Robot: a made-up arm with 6 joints.
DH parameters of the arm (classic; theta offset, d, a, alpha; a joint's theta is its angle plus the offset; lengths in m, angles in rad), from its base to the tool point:
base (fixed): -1.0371 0 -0.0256 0
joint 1: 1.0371 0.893 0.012 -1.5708
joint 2: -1.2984 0 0.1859 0
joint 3: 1.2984 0 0.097 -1.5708
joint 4: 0 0.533 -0.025 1.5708
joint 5: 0 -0.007 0.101 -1.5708
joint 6: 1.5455 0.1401 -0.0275 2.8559
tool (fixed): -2.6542 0.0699 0 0
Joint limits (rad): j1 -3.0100..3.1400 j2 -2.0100..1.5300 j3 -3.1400..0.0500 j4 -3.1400..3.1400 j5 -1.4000..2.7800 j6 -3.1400..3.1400
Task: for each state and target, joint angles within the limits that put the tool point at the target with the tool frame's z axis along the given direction. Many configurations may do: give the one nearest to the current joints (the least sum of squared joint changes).
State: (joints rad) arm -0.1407 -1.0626 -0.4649 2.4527 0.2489 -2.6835
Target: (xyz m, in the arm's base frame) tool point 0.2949 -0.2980 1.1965 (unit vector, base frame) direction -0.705 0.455 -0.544
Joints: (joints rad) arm -0.8763 -1.4419 -0.3331 2.7511 0.7264 -2.7888
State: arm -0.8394 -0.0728 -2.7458 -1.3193 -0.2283 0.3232
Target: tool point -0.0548 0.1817 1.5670 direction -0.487 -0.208 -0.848
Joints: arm -0.5097 -0.5288 -2.6459 -1.8761 -0.7376 0.8621
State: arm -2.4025 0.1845 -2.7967 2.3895 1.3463 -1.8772
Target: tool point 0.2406 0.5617 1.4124 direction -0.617 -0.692 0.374
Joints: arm -1.9938 -0.6952 -3.1400 3.0950 1.4408 -2.1268
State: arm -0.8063 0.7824 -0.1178 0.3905 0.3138 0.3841
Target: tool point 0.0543 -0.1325 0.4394 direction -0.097 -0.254 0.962
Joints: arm -1.0986 0.3539 -0.0578 0.0590 -0.2925 0.8551
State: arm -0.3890 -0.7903 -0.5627 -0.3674 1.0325 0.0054
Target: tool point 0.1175 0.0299 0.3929 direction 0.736 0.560 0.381
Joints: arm -0.0470 0.0685 -0.0291 -0.7138 0.8643 0.0429
